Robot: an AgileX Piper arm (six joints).
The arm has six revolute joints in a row. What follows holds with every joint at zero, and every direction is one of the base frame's.
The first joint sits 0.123 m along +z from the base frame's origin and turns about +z.
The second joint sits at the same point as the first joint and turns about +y.
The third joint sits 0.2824 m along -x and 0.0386 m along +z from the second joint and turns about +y.
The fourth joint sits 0.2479 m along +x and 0.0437 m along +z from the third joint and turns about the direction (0.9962, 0, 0.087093).
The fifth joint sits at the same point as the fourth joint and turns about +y.
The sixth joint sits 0.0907 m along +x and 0.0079 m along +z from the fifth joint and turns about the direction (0.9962, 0, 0.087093).
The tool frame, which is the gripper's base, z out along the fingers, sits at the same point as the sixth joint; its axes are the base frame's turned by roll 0, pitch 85.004 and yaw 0 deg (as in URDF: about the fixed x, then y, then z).
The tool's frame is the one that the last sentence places.
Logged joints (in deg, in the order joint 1, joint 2, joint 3, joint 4, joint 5, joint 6), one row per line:
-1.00 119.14 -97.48 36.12 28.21 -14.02
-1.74 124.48 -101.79 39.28 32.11 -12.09
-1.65 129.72 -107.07 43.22 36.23 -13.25
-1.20 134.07 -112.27 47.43 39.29 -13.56
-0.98 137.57 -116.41 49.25 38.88 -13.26
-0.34 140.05 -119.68 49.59 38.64 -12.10
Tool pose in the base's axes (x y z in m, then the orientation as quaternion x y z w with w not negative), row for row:
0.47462 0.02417 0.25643 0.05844 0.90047 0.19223 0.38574
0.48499 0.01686 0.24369 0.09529 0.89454 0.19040 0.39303
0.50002 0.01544 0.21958 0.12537 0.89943 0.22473 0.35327
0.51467 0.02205 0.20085 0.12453 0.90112 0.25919 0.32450
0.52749 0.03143 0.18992 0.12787 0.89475 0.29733 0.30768
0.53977 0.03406 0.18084 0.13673 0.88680 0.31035 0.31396
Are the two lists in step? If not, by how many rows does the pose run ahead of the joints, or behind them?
The pose runs 1 row behind the joints: the pose in row i belongs to the joints in row i - 1.
